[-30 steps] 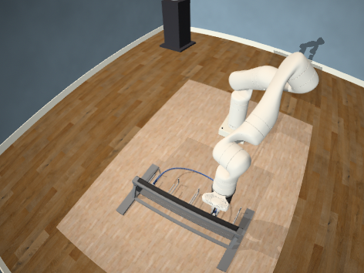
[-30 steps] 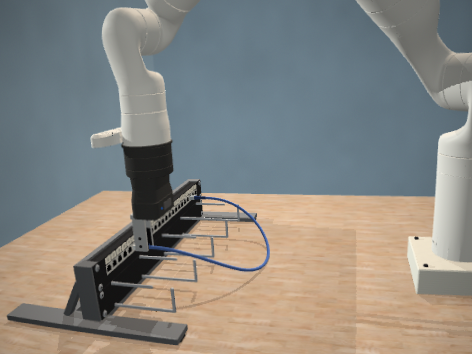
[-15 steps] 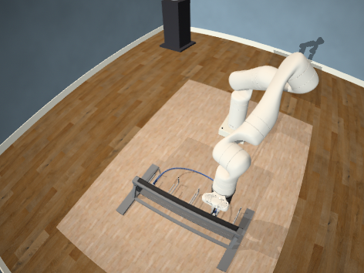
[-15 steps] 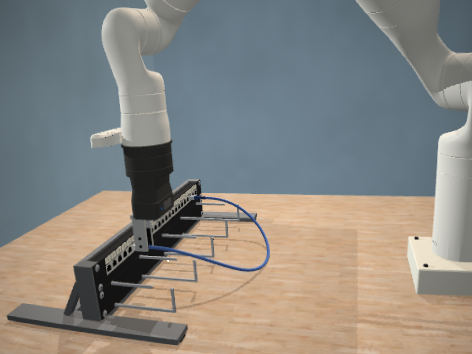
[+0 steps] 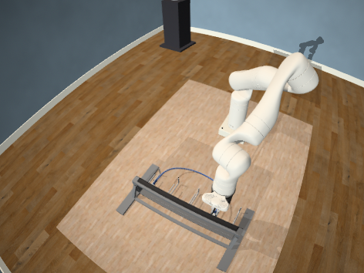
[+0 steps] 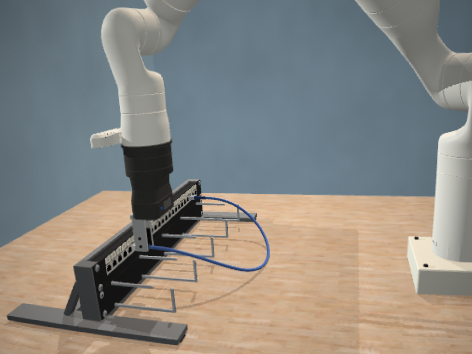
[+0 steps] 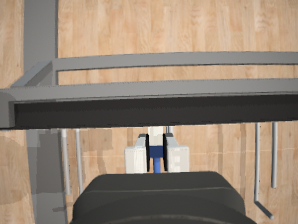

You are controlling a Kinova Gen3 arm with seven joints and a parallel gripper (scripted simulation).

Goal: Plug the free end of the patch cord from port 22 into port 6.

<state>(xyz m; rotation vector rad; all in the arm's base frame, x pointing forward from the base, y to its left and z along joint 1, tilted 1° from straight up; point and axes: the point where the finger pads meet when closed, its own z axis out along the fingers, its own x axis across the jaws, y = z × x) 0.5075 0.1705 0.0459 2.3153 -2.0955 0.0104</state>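
Right now my hand is 10 mm short of the white plug and 10 mm above it.
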